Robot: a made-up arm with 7 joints.
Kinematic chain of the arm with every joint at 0, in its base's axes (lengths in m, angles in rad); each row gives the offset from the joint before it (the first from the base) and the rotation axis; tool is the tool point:
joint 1: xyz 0 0 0 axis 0 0.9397 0.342
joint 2: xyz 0 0 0 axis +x
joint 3: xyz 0 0 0 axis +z
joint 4: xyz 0.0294 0 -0.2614 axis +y
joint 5: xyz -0.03 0 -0.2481 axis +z
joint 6: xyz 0 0 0 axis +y
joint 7: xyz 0 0 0 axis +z
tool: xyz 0 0 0
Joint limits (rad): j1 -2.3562..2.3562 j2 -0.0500..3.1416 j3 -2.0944..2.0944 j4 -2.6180..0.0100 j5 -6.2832..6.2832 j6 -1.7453..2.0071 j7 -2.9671..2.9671
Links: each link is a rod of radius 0.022 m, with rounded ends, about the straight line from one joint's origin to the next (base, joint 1, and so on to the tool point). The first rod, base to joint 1, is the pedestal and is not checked.
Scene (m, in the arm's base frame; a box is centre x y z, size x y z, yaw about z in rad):
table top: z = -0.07
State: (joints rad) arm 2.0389 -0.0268 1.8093 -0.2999 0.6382 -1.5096 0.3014
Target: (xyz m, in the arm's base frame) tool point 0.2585 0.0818 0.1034
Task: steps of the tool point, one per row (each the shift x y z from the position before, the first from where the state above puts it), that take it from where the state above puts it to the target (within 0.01 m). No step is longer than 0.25 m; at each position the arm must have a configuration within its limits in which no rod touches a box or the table.
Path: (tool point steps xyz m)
1: -0.0009 0.2027 0.0682
2: 0.0865 0.1864 0.0272
3: 0.1515 0.1257 -0.0088
4: 0.1763 0.0397 -0.0338
5: 0.1560 -0.0457 -0.0459
6: 0.0995 -0.1061 -0.0470
7: 0.0264 -0.1266 -0.0416

